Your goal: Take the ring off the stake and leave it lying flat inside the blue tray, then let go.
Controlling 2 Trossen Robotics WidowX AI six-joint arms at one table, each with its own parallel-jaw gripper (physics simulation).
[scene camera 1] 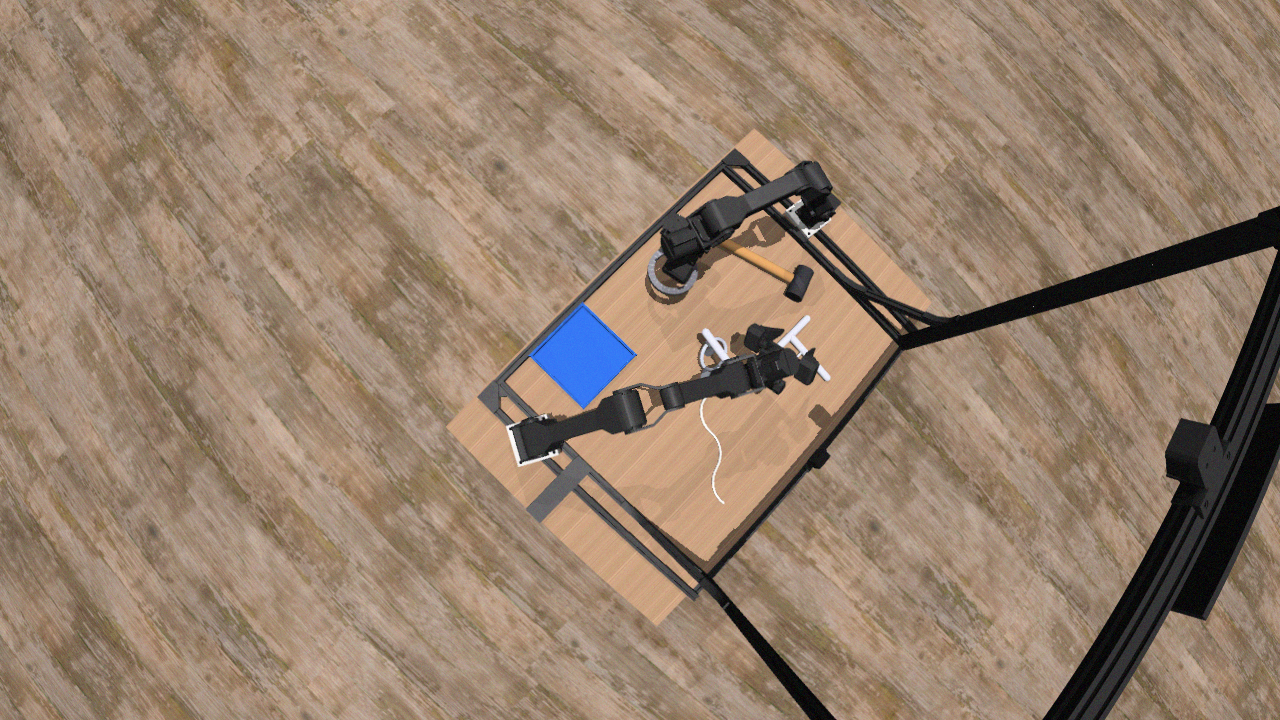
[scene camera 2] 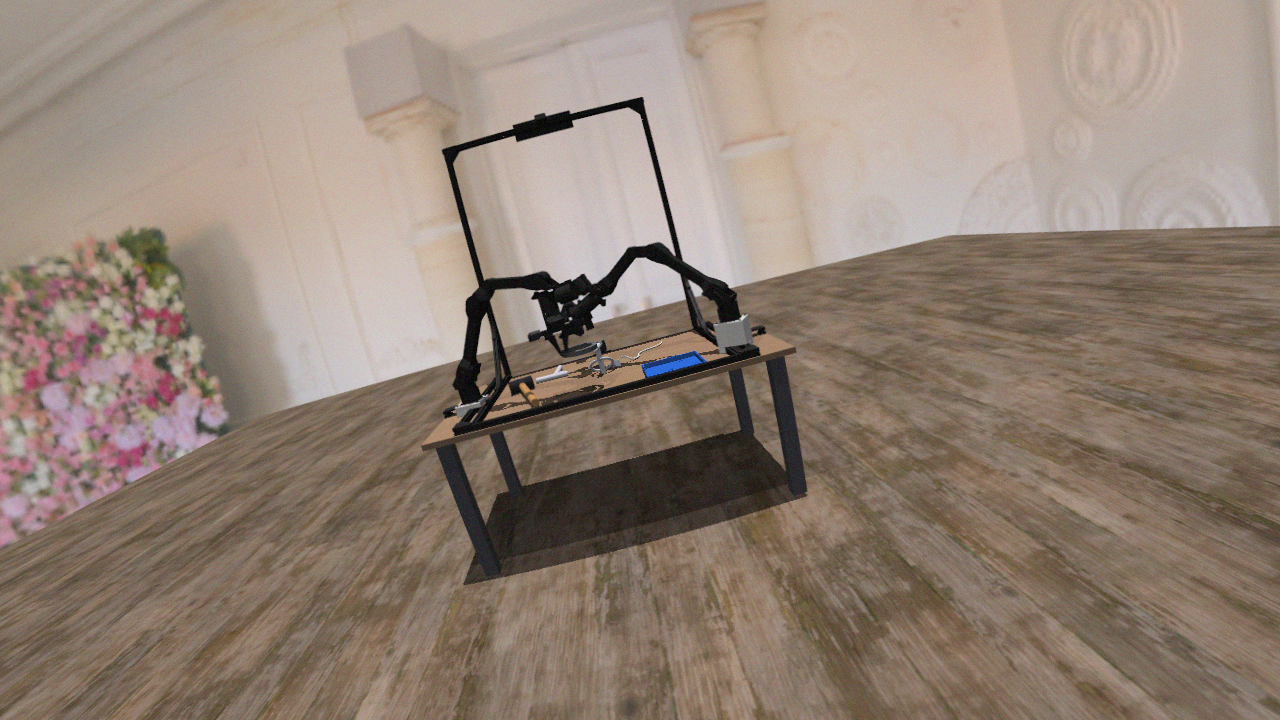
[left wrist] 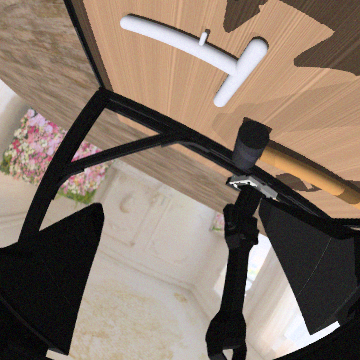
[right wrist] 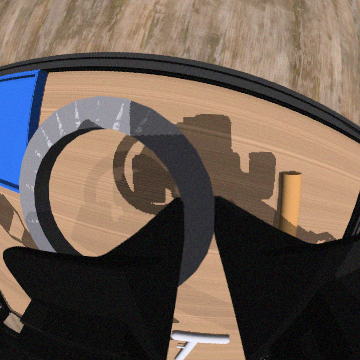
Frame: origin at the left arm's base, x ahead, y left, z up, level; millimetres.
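Seen in the pictures: left gripper, between the fingertips: [scene camera 1: 799, 339] [left wrist: 183, 208]; right gripper, between the fingertips: [scene camera 2: 564, 355] [right wrist: 197, 204]; left arm's base, origin of its link: [scene camera 1: 532, 440] [scene camera 2: 730, 319]; right arm's base, origin of its link: [scene camera 1: 809, 214] [scene camera 2: 471, 401] [left wrist: 251, 190].
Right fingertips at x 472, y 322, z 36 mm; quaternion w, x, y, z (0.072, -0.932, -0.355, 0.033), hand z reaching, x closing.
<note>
Pixels of each thing's top centre, then the offset from my right fingertips to it. "pt": a spot on its surface instead.
- thick grey ring, centre of its top: [right wrist: 95, 218] [scene camera 1: 673, 269] [scene camera 2: 578, 347] dx -37, dy -37, dz +11 mm
- blue tray, centre of its top: [scene camera 1: 582, 354] [scene camera 2: 672, 362] dx -296, dy -153, dz -115 mm
- white upright post, a spot on its surface: [scene camera 1: 713, 343] pt dx +10, dy -230, dz -30 mm
- white T-shaped piece, centre of its top: [left wrist: 175, 53] [scene camera 1: 813, 352] [right wrist: 190, 354] [scene camera 2: 553, 370] dx +293, dy -327, dz -118 mm
- mallet, a spot on its surface: [left wrist: 251, 146] pt dx +286, dy -164, dz -91 mm
- white cord, a spot on its surface: [scene camera 1: 719, 452] pt dx -37, dy -495, dz -132 mm
The thick grey ring [scene camera 1: 656, 279] [right wrist: 37, 165] is held above the table, roughly level, near the table edge. My right gripper [scene camera 1: 682, 270] [right wrist: 197, 204] is shut on one side of its band. The ring's shadow lies apart from it on the wood. The blue tray [scene camera 1: 583, 356] [scene camera 2: 673, 364] [right wrist: 15, 125] shows no object inside; in scene camera 1 it lies lower left of the ring. A white upright post [scene camera 1: 713, 343] with a round base, apparently the stake, stands apart from the ring. My left gripper [scene camera 1: 785, 351] [left wrist: 183, 208] is open and empty above the white T-shaped piece.
The white T-shaped piece [scene camera 1: 819, 367] [left wrist: 185, 45] lies on the table. A mallet [scene camera 1: 798, 282] [left wrist: 251, 146] with a wooden handle lies near my right arm. A white cord [scene camera 1: 718, 452] trails from near the post. A black frame [scene camera 1: 626, 262] borders the table.
</note>
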